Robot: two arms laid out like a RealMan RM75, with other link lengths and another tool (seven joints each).
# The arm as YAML. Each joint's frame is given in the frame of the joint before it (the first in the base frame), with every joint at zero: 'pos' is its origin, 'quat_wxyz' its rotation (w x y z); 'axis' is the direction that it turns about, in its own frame. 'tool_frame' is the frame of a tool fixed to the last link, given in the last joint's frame.
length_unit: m
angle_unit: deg
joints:
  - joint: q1
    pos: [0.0, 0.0, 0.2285]
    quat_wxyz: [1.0, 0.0, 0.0, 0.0]
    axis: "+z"
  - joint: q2
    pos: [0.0, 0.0, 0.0]
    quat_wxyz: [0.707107, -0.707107, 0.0, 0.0]
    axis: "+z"
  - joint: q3
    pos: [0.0, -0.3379, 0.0]
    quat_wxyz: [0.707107, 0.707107, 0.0, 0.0]
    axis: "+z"
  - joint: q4
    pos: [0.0, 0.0, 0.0]
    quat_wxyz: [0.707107, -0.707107, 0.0, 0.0]
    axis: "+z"
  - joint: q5
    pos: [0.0, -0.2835, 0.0]
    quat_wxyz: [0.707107, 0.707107, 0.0, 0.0]
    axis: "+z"
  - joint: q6
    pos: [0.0, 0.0, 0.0]
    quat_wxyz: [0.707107, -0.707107, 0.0, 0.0]
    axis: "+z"
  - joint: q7
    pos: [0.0, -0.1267, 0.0]
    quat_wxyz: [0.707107, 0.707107, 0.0, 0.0]
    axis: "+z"
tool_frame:
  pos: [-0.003, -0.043, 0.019]
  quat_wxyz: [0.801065, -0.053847, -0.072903, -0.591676]
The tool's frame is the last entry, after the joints.
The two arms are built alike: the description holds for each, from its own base.
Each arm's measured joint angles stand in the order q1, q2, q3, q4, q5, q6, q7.
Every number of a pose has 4 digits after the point.
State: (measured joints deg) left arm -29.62 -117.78 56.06 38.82 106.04 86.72 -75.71; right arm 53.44 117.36 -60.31 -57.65 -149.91 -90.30 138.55
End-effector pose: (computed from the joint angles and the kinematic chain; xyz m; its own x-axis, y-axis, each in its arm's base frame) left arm -0.3563 0.4683 -0.0711 0.0387 0.9971 0.0661 0.9215 -0.0612 0.3835; right arm 0.1945 0.5772 -0.0118 0.8111 0.5498 0.1997 0.5546 -0.8314 0.0362
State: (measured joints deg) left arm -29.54 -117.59 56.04 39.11 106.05 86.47 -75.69; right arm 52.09 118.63 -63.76 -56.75 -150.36 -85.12 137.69
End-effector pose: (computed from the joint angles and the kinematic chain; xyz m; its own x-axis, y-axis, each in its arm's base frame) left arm -0.3572 0.4696 -0.0679 0.0397 0.9964 0.0742 0.9239 -0.0649 0.3771; right arm 0.2001 0.5772 -0.0333 0.7833 0.5764 0.2326 0.5854 -0.8099 0.0355
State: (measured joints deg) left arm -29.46 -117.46 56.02 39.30 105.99 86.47 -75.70; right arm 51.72 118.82 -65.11 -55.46 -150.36 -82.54 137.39
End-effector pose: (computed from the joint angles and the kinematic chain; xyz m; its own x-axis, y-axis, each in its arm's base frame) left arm -0.3577 0.4700 -0.0658 0.0405 0.9961 0.0780 0.9246 -0.0670 0.3751; right arm 0.2052 0.5785 -0.0418 0.7756 0.5812 0.2465 0.5925 -0.8049 0.0334
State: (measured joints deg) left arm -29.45 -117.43 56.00 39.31 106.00 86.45 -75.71; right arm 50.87 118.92 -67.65 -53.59 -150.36 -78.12 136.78
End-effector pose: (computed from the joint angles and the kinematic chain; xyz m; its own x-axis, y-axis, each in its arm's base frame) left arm -0.3580 0.4701 -0.0654 0.0401 0.9961 0.0787 0.9248 -0.0668 0.3745; right arm 0.2151 0.5804 -0.0533 0.7571 0.5918 0.2766 0.6086 -0.7929 0.0306
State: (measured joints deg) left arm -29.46 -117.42 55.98 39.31 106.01 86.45 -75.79; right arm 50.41 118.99 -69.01 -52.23 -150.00 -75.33 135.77
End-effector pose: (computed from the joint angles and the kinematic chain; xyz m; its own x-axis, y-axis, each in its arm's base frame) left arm -0.3581 0.4702 -0.0653 0.0388 0.9962 0.0785 0.9248 -0.0656 0.3746; right arm 0.2210 0.5816 -0.0609 0.7427 0.6043 0.2885 0.6240 -0.7809 0.0295
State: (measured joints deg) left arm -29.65 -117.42 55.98 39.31 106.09 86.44 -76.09; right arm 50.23 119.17 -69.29 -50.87 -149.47 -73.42 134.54
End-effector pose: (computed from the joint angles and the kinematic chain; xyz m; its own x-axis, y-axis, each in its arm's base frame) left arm -0.3569 0.4712 -0.0654 0.0375 0.9964 0.0759 0.9250 -0.0633 0.3748; right arm 0.2258 0.5821 -0.0673 0.7363 0.6128 0.2870 0.6336 -0.7732 0.0252
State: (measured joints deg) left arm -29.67 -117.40 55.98 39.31 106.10 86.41 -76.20; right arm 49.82 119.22 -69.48 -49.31 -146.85 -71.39 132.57
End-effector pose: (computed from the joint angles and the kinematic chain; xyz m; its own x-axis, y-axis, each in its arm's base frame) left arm -0.3569 0.4714 -0.0653 0.0359 0.9965 0.0757 0.9251 -0.0618 0.3745; right arm 0.2302 0.5818 -0.0753 0.7377 0.6233 0.2593 0.6445 -0.7646 0.0044
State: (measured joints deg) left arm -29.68 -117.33 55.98 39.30 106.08 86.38 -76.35; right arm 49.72 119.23 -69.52 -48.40 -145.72 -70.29 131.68
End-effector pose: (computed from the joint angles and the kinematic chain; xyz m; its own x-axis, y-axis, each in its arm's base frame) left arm -0.3573 0.4717 -0.0647 0.0334 0.9966 0.0758 0.9254 -0.0595 0.3742; right arm 0.2326 0.5820 -0.0789 0.7385 0.6265 0.2492 0.6482 -0.7614 -0.0066
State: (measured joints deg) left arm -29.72 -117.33 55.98 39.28 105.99 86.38 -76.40; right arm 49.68 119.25 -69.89 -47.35 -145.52 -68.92 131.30
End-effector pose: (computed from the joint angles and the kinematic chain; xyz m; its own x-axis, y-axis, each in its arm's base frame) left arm -0.3569 0.4720 -0.0646 0.0329 0.9966 0.0760 0.9248 -0.0592 0.3758; right arm 0.2365 0.5824 -0.0826 0.7369 0.6263 0.2544 0.6495 -0.7603 -0.0094
